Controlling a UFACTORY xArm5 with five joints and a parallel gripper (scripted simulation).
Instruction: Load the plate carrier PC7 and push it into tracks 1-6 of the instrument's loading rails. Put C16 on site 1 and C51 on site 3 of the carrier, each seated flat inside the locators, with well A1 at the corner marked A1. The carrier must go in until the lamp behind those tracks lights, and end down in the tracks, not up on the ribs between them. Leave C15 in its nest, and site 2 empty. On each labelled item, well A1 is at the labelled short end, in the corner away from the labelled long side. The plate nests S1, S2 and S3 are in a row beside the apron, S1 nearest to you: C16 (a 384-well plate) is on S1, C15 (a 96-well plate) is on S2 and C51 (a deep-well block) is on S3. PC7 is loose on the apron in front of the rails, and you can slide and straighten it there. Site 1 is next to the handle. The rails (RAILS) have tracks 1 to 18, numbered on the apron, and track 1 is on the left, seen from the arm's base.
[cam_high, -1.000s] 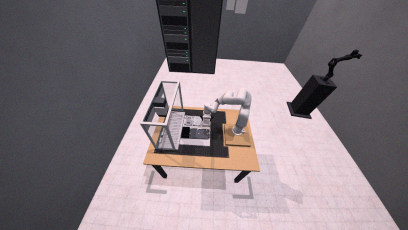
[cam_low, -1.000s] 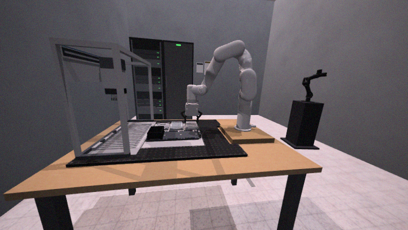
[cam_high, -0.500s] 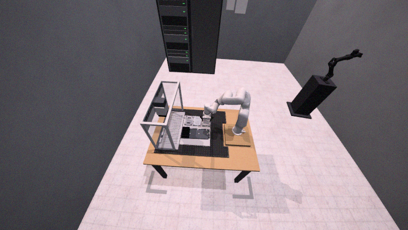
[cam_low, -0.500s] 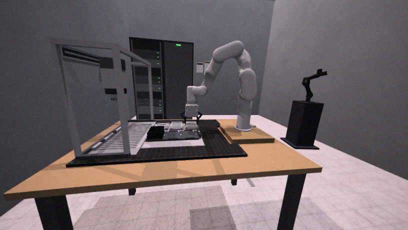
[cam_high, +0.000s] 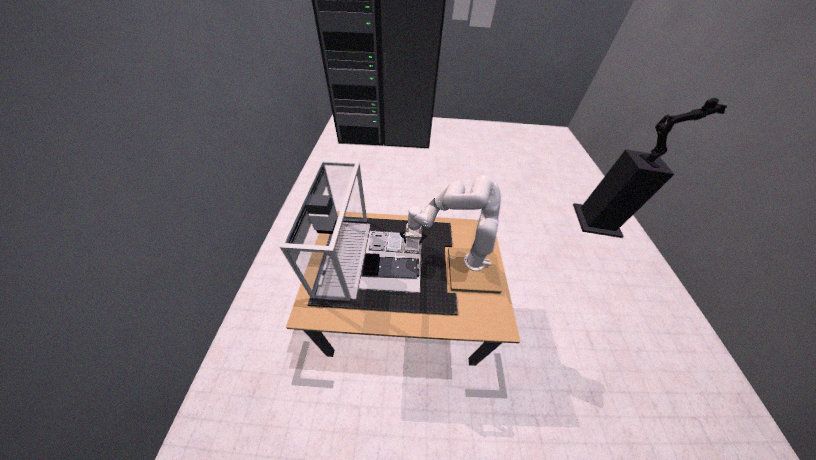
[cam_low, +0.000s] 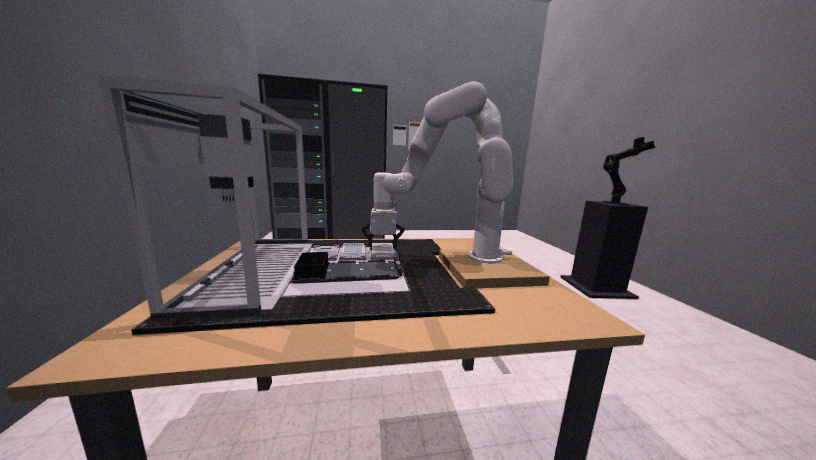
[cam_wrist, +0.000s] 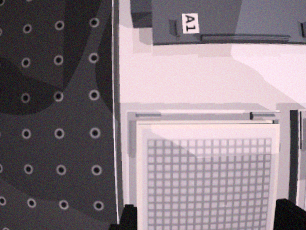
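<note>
My gripper is now 100 mm short of the grey plate carrier PC7, 200 mm to the right of it and 10 mm above it. Round my hand: post: 270 mm ahead, 440 mm to the left, 220 mm above; then 96-well plate C15: 110 mm ahead, 10 mm to the left, 10 mm below.
</note>
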